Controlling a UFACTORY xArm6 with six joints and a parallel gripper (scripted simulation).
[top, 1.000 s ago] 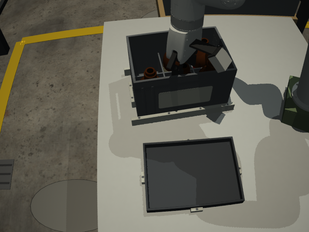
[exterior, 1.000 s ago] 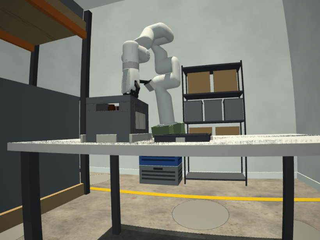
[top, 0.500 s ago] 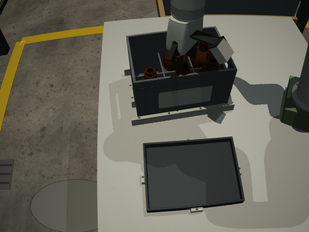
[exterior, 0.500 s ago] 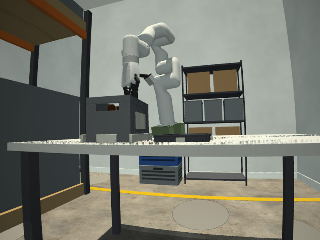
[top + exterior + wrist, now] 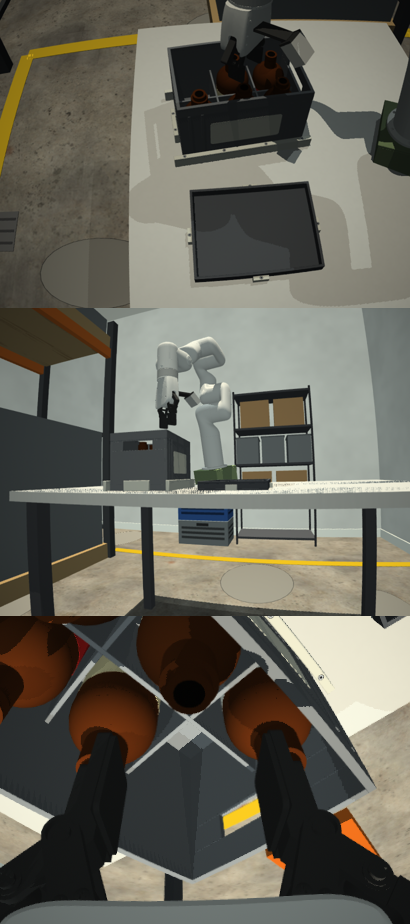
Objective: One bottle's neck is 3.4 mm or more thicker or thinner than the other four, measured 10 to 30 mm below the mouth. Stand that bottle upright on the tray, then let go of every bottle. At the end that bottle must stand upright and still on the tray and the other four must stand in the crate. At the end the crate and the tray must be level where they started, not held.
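Right now the dark crate is 15 cm below my hand, 5 cm to the right of it and 1 cm ahead of it. The rest, counted from my hand: glass bottle 14 cm below, 10 cm to the right, 8 cm behind; dark tray 24 cm to the left, 22 cm below.
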